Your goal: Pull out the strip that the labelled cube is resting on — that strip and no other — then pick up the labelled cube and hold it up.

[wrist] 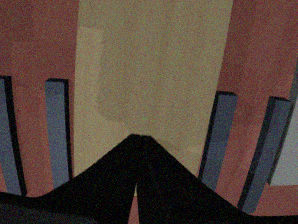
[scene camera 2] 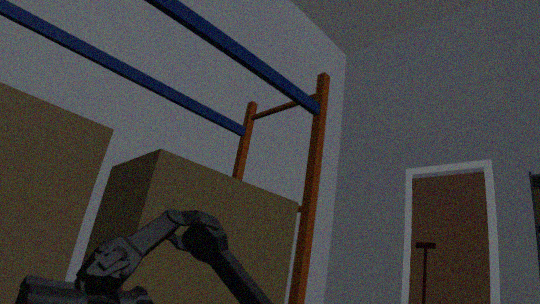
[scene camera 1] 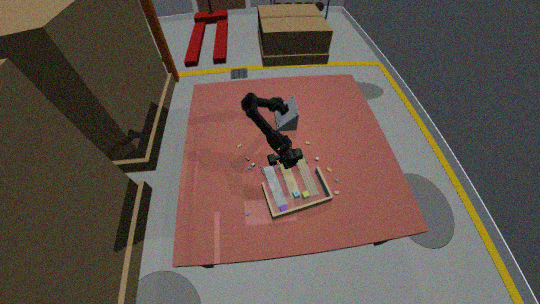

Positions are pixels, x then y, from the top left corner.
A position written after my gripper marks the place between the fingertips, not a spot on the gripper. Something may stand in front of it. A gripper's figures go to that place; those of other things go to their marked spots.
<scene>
My gripper (wrist: 139, 144) is 10 cm from the lens. A tan strip (wrist: 156, 75) is 9 cm from the lens.
</scene>
